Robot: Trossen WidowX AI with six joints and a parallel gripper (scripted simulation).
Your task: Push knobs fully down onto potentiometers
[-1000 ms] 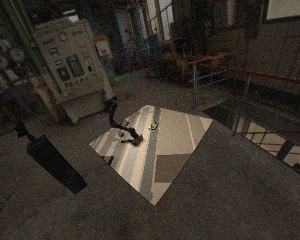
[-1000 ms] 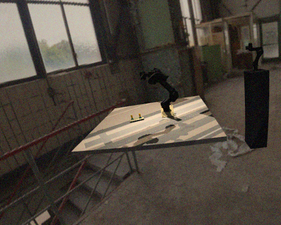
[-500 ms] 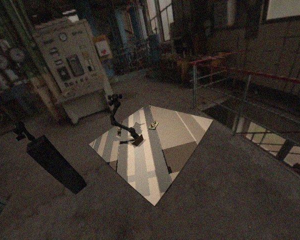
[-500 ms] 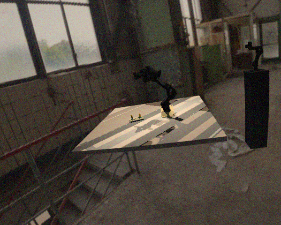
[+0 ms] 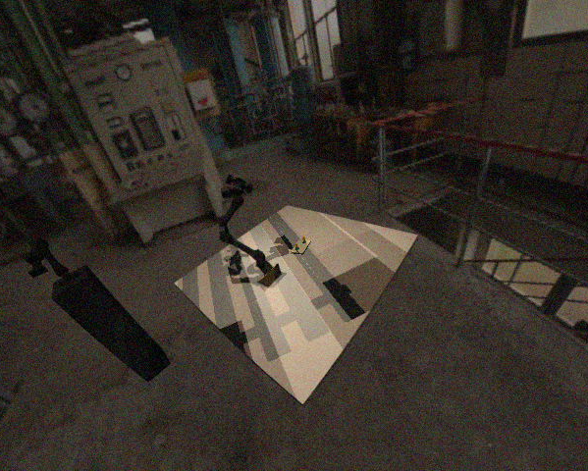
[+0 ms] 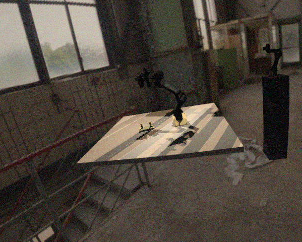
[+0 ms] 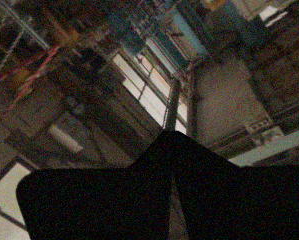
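The knob lies 60 mm ahead of my gripper tip, 360 mm to the right of it and 500 mm below it.
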